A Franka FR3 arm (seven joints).
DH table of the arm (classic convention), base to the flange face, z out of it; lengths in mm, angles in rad. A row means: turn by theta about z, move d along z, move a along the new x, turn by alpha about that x. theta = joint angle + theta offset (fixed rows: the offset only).
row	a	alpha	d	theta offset
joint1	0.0	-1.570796	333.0	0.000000
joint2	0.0	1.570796	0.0	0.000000
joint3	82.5	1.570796	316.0	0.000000
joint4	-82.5	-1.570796	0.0	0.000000
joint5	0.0	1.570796	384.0	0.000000
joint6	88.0	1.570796	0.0	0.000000
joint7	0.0	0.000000	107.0	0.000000
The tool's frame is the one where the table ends.
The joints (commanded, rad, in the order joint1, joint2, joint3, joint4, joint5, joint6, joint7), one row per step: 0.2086 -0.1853 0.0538 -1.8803 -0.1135 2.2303 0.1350; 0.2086 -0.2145 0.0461 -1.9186 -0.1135 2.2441 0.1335; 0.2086 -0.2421 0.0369 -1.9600 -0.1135 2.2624 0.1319; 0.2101 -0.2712 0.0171 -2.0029 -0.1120 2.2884 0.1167; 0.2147 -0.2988 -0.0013 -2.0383 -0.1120 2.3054 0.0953; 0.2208 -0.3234 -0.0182 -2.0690 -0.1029 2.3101 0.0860; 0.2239 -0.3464 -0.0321 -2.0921 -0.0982 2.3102 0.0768; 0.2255 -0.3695 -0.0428 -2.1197 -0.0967 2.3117 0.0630
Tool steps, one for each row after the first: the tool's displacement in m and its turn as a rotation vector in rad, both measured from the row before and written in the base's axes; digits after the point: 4 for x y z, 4 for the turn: -0.0077 -0.0062 -0.0024 0.0007 -0.0045 -0.0050; -0.0070 -0.0069 -0.0046 0.0015 -0.0040 -0.0058; -0.0061 -0.0120 -0.0038 0.0008 -0.0109 -0.0022; -0.0066 -0.0096 -0.0021 -0.0044 -0.0085 0.0068; -0.0065 -0.0079 -0.0031 0.0088 0.0041 -0.0032; -0.0061 -0.0077 -0.0007 0.0046 0.0017 -0.0029; -0.0065 -0.0066 -0.0030 -0.0020 0.0037 0.0034
